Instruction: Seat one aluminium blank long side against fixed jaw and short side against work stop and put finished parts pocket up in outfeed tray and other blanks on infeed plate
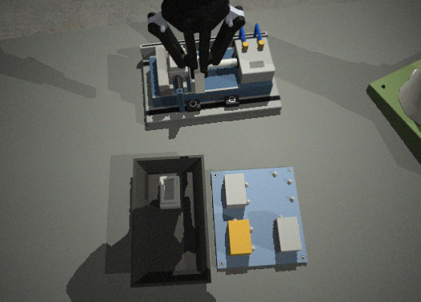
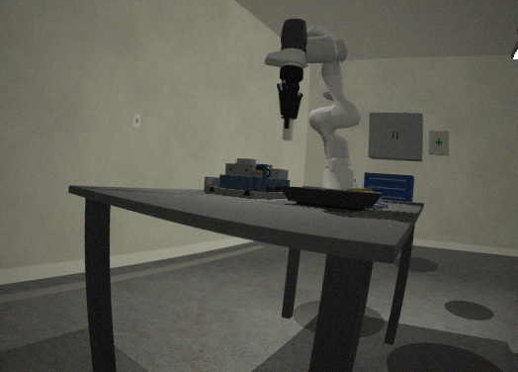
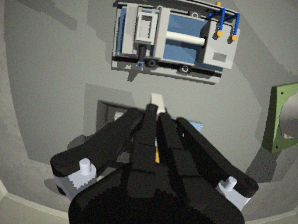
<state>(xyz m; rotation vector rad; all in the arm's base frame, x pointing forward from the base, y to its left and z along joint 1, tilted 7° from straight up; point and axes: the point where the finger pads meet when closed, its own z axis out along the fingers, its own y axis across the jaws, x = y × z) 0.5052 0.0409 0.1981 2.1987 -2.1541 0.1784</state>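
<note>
My gripper is now 1 cm short of the moving jaw, 12 cm to the left of it and 14 cm above it. Round my hand: work stop: 4 cm ahead, 7 cm to the right, 12 cm below; fixed jaw: 7 cm ahead, 11 cm to the right, 14 cm below; vise: 3 cm behind, 12 cm to the right, 17 cm below.
</note>
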